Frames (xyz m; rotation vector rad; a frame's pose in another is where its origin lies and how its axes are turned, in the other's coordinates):
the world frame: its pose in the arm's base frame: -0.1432 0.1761 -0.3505 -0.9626 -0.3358 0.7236
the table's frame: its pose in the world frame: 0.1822 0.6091 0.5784 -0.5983 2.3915 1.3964
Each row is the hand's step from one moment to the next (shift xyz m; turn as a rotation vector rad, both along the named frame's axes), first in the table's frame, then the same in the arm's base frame.
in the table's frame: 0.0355 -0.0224 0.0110 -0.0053 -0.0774 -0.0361
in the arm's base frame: 0.0107 -0.0397 -0.0139 0.0774 -0.0189 0.0311
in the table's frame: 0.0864 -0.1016 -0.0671 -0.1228 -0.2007 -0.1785
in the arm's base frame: 0.0759 -0.1153 0.0568 0.2363 0.0505 0.1698
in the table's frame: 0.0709 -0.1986 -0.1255 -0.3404 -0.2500 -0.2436
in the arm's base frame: 0.1762 -0.1313 0.1093 0.3491 0.2411 0.2403
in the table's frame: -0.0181 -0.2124 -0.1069 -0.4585 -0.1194 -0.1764
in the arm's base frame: 0.2139 -0.0490 0.0934 0.2544 0.3950 0.1866
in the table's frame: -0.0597 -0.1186 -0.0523 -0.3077 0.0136 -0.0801
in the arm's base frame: 0.1332 0.0206 0.0468 0.0791 0.2938 0.0932
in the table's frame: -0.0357 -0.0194 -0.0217 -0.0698 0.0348 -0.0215
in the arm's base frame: 0.0299 0.0274 0.0218 -0.0122 0.0754 0.0265
